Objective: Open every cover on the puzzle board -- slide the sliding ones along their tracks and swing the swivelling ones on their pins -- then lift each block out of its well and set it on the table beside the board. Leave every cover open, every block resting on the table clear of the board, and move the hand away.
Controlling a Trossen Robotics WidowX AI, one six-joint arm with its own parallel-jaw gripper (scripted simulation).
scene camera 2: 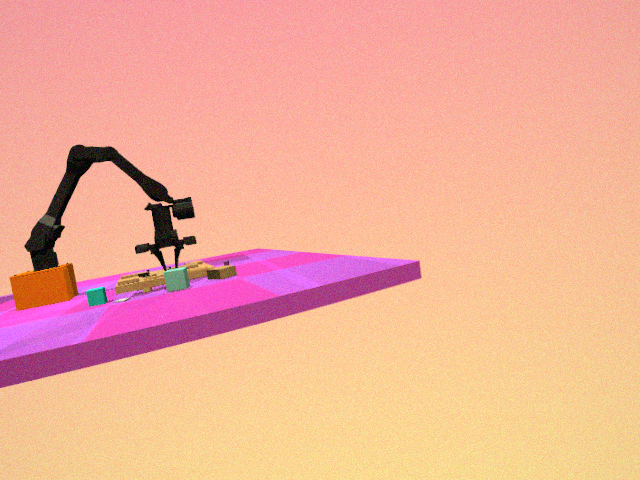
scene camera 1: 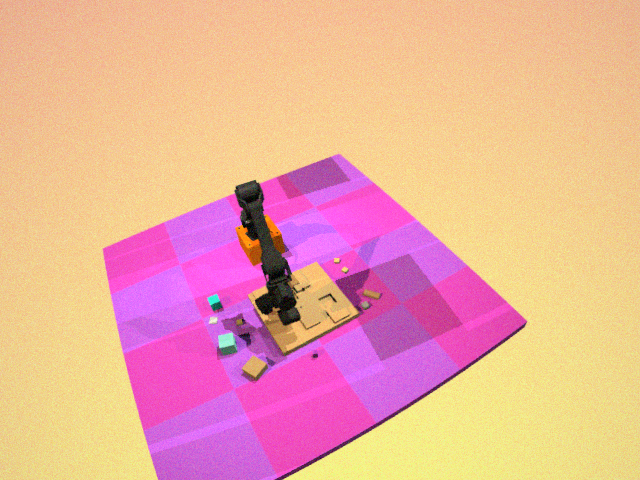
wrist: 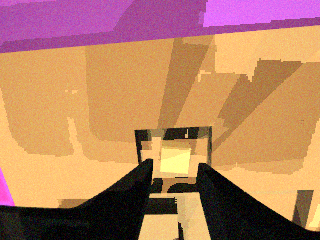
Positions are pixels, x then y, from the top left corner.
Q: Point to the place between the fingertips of my gripper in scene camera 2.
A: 171,271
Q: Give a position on a tan puzzle board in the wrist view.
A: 85,116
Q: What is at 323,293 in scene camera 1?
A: A tan puzzle board.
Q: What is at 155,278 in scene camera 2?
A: A tan puzzle board.
